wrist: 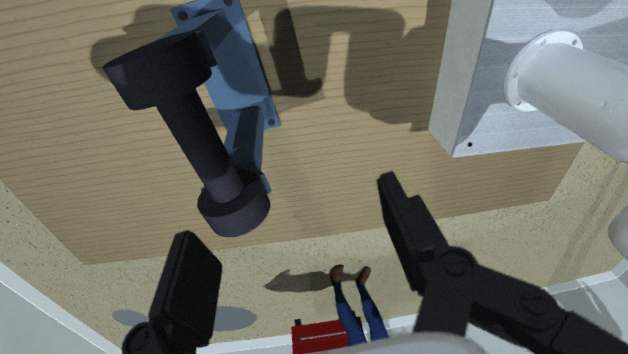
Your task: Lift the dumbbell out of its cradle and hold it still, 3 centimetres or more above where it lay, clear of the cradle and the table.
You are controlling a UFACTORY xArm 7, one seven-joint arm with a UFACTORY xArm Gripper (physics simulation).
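Frame: origin at the arm's base, x right, y ahead, z up, level; metres.
Seen in the pictures: gripper, between the fingertips: (290, 223); arm's base, origin of its link: (540, 72).
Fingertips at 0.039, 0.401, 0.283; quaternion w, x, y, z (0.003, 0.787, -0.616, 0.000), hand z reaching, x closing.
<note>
Pixels of each thing's top centre, then the offset from my fingertips to it, as dx, dy, dz. "spot": a spot on its surface instead. Level surfaces: height alone.
- black dumbbell, centre of its top: (194, 169) -0.045, +0.085, -0.117
- blue cradle, a spot on its surface: (232, 75) spot: -0.047, +0.084, -0.380
- wooden table top, height of its surface: dz -0.388
A black dumbbell (192, 135) lies in its cradle at the upper left of the wrist view, running from upper left to lower right, with a thick weight at each end. The blue cradle (232, 75) has a flat plate with screw holes and upright arms that reach to the dumbbell near its ends. My gripper (290, 223) is open, with nothing between its fingers. Its left finger is below the dumbbell's lower weight in the view, and its right finger is to the right of that weight. The far cradle arm is partly hidden by the upper weight.
The wooden table top (340, 180) lies under the cradle. A grey metal block (457, 90) with the white robot base (555, 75) on it stands at the upper right. Past the table's edge are the speckled floor (310, 255), a person's legs (350, 315) and a red box (317, 336).
</note>
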